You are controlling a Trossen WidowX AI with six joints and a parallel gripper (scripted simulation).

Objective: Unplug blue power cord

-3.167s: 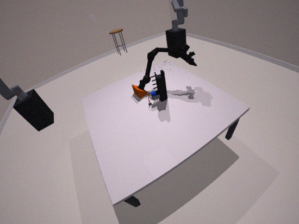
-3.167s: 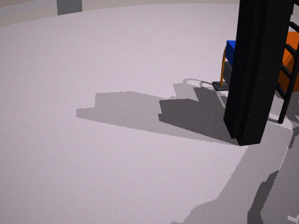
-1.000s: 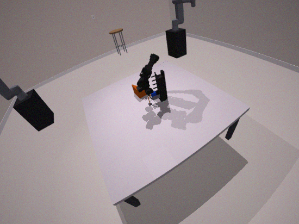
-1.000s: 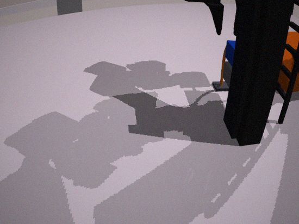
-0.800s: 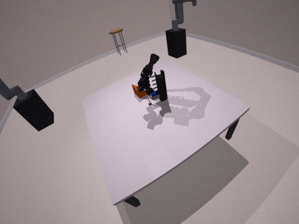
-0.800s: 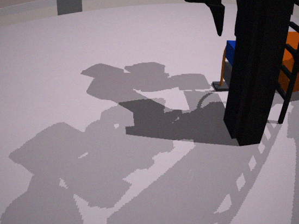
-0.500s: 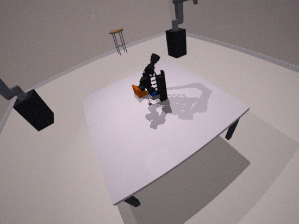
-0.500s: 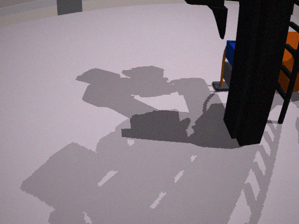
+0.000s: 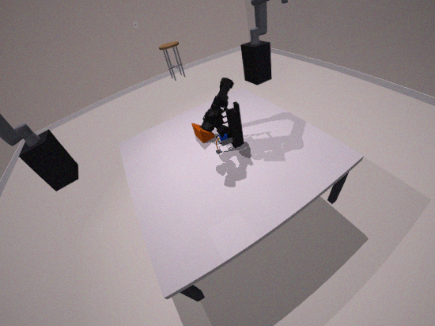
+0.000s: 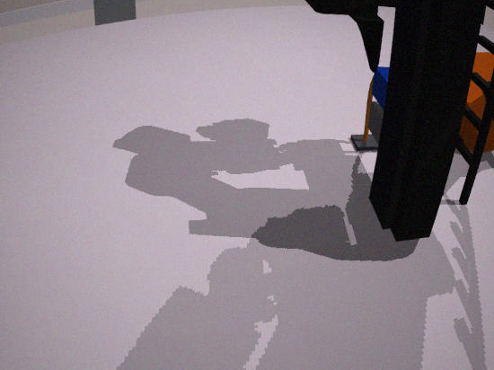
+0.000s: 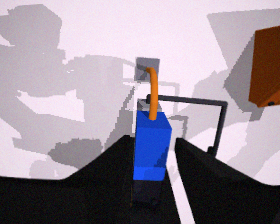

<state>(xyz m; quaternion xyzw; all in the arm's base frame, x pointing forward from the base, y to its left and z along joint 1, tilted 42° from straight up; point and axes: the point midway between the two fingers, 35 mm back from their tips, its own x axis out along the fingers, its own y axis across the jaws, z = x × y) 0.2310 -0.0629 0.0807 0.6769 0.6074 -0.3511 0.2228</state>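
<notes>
My gripper tip is 30 mm to the right of the blue plug and 10 mm above it. Round my gripper tip: power strip: 20 mm ahead, 100 mm to the left, 10 mm above.
</notes>
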